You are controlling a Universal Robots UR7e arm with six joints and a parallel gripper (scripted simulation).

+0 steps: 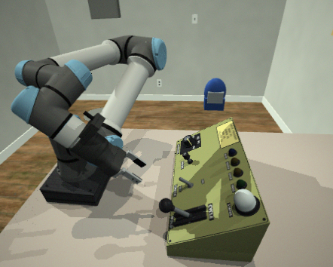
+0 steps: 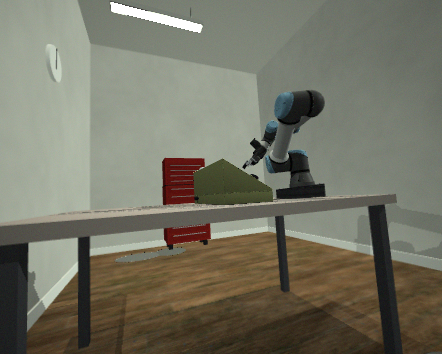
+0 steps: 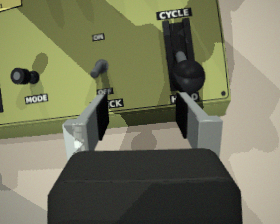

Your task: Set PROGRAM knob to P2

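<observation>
My hand is 140 mm short of the mode knob, 190 mm to the right of it and 110 mm above it. Also, from my hand: olive console (180 mm ahead, 130 mm to the left, 140 mm below); then check toggle (140 mm ahead, 70 mm to the left, 120 mm below); then ball-handled lever (120 mm ahead, 50 mm to the right, 110 mm below).
</observation>
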